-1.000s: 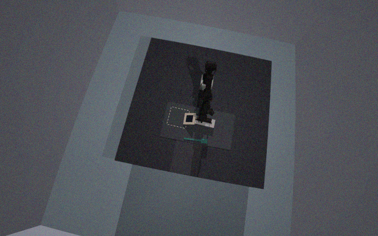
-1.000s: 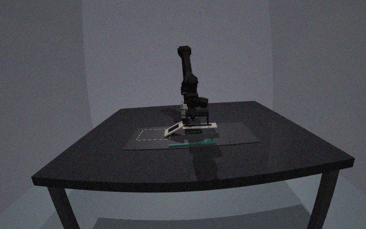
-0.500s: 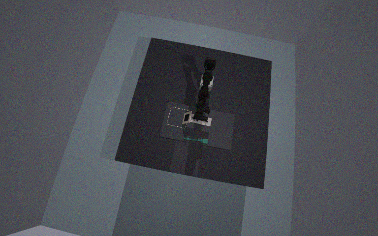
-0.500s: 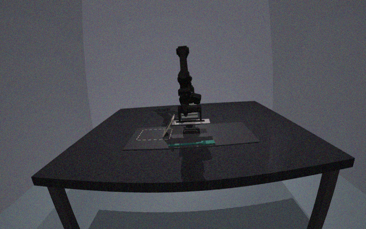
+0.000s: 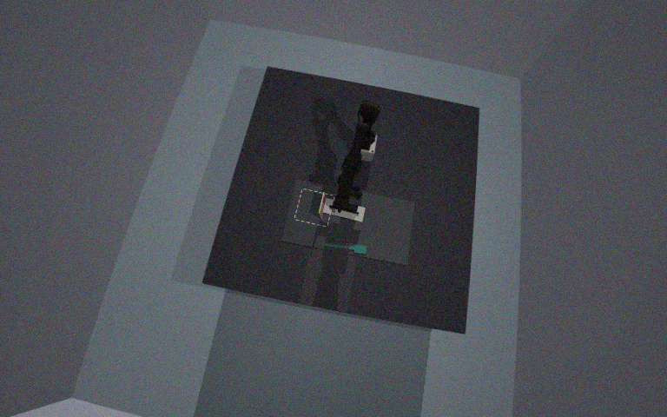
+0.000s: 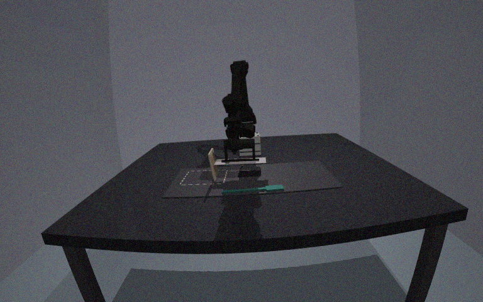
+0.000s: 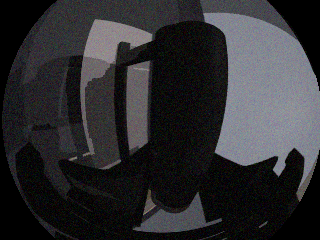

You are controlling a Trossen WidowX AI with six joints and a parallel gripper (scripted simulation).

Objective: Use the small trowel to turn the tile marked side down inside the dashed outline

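The tile lies 20 mm behind my gripper tip, 90 mm to the right of it and 50 mm below it. Also, from my gripper tip: grey mat 60 mm to the left, 130 mm below; green trowel 140 mm ahead, 100 mm to the left, 100 mm below.
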